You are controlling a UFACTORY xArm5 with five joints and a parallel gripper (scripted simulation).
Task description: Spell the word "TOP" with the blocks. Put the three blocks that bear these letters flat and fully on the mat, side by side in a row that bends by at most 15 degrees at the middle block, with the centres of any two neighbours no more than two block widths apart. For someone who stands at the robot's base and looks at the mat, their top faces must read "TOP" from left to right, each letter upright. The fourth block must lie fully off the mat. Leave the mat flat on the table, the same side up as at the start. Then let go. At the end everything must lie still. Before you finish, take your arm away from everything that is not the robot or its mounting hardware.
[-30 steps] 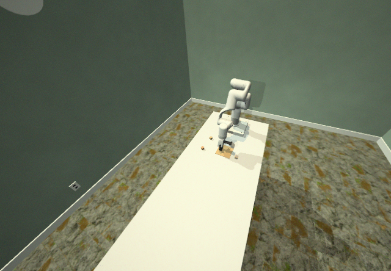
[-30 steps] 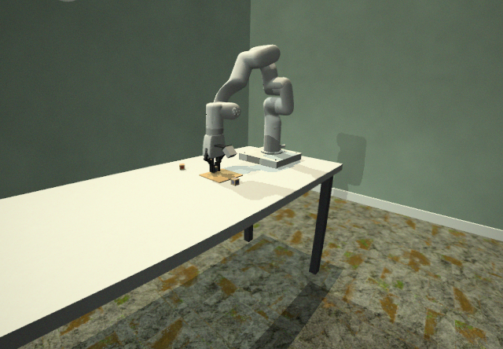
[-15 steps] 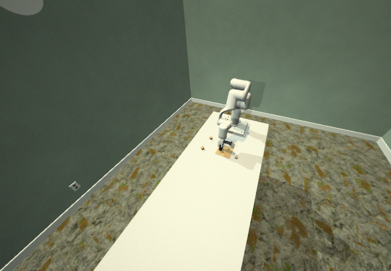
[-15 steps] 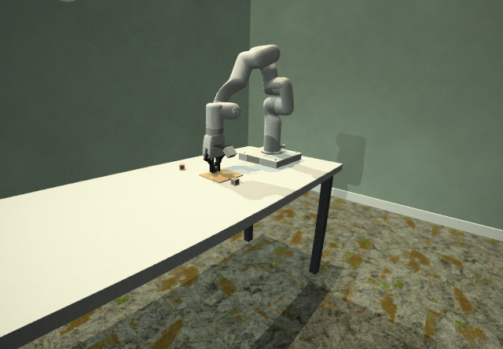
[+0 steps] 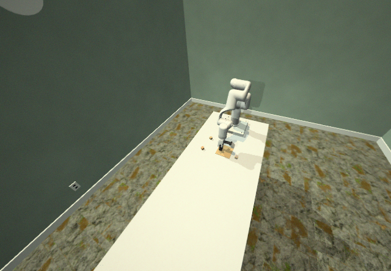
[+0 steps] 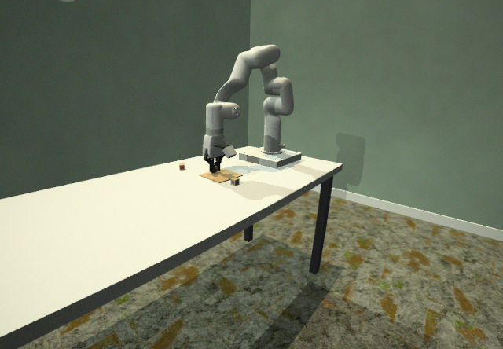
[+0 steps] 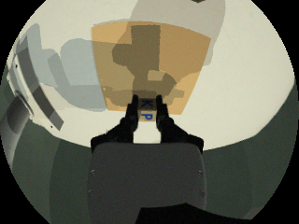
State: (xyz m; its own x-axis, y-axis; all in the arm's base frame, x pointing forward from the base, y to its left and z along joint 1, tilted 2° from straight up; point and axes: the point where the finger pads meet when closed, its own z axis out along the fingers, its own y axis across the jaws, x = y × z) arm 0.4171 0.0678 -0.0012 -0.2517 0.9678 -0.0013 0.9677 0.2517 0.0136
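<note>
Now: the tan mat 40 mm to the left of my hand, 30 mm below it and 10 mm behind it.
</note>
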